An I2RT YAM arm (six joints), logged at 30 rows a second.
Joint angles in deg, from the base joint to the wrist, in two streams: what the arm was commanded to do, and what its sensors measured. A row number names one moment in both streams.
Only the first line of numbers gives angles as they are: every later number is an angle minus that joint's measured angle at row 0.
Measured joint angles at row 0:
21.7, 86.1, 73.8, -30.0, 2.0, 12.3
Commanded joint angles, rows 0 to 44:
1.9, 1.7, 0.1, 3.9, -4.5, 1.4
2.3, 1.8, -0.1, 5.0, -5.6, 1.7
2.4, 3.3, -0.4, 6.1, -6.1, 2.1
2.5, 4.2, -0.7, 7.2, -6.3, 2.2
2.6, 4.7, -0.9, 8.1, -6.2, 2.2
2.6, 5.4, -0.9, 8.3, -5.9, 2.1
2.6, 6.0, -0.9, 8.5, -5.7, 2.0
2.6, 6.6, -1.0, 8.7, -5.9, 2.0
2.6, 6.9, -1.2, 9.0, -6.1, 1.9
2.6, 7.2, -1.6, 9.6, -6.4, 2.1
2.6, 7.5, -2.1, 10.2, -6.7, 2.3
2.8, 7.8, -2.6, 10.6, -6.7, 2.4
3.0, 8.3, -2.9, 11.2, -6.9, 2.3
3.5, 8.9, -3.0, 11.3, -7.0, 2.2
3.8, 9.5, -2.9, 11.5, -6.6, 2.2
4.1, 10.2, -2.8, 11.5, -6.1, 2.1
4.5, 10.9, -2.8, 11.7, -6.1, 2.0
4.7, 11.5, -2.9, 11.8, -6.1, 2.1
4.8, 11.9, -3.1, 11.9, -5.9, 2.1
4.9, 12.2, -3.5, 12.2, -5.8, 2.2
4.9, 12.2, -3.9, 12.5, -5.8, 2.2
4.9, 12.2, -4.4, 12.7, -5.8, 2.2
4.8, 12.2, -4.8, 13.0, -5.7, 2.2
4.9, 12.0, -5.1, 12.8, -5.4, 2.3
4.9, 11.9, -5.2, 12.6, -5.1, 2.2
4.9, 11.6, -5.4, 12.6, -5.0, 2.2
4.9, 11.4, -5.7, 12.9, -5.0, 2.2
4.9, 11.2, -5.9, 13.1, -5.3, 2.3
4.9, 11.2, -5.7, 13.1, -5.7, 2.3
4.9, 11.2, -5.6, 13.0, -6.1, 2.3
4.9, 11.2, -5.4, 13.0, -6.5, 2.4
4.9, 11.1, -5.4, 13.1, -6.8, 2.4
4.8, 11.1, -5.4, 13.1, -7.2, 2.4
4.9, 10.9, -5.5, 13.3, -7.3, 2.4
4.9, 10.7, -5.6, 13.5, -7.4, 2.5
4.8, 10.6, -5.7, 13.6, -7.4, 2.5
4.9, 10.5, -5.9, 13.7, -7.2, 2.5
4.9, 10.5, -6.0, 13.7, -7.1, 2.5
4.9, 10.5, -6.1, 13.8, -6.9, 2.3
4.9, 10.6, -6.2, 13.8, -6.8, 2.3
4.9, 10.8, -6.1, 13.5, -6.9, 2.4
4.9, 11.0, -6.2, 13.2, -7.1, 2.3
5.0, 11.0, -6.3, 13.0, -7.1, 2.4
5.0, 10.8, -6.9, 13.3, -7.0, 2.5
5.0, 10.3, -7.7, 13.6, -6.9, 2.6
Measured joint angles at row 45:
4.8, 12.0, -5.8, 12.7, -6.9, 2.0
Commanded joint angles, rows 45 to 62:
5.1, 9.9, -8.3, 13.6, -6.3, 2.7
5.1, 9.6, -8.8, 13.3, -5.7, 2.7
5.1, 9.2, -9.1, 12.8, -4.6, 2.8
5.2, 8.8, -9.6, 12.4, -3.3, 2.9
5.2, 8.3, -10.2, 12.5, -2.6, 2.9
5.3, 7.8, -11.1, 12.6, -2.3, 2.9
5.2, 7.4, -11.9, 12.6, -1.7, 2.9
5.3, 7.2, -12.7, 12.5, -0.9, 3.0
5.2, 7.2, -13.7, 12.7, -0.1, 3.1
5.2, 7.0, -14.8, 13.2, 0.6, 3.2
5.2, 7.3, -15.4, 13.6, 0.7, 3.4
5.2, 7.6, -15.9, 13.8, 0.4, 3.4
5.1, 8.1, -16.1, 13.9, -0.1, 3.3
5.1, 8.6, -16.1, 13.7, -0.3, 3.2
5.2, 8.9, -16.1, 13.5, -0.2, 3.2
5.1, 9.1, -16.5, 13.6, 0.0, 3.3
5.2, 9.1, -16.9, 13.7, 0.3, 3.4
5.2, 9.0, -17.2, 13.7, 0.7, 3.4
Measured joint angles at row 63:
5.1, 7.9, -15.0, 16.2, -1.4, 2.8
